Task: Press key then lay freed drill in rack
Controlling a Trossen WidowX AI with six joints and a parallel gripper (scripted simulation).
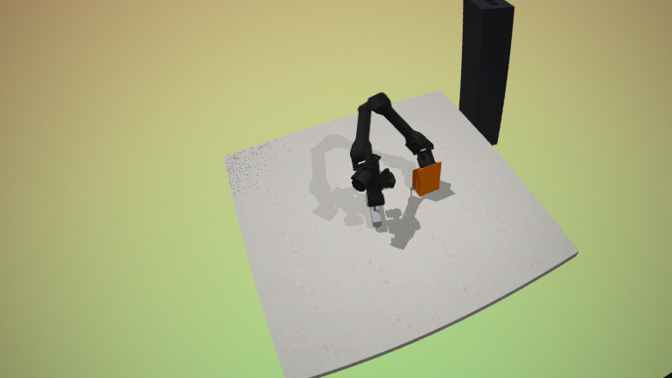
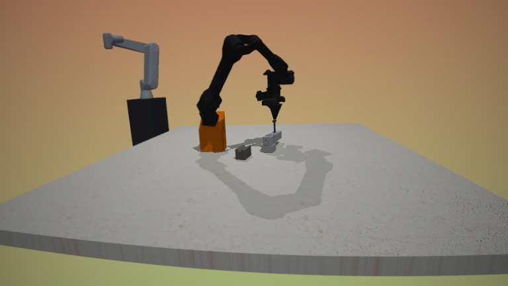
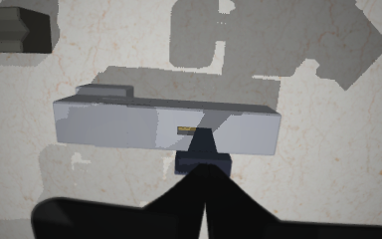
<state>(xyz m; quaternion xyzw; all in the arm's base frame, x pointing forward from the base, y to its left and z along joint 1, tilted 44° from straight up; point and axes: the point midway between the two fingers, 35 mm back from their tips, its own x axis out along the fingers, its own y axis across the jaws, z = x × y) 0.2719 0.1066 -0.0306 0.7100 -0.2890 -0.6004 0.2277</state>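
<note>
Right now the dark key is 3 cm below my gripper tip. From my gripper tip the other things lie so: drill 1 cm behind, 6 cm to the right, 8 cm below; then dark grey rack 10 cm behind, 19 cm to the right, 10 cm below; then grey housing block 1 cm behind, 4 cm to the right, 9 cm below.
</note>
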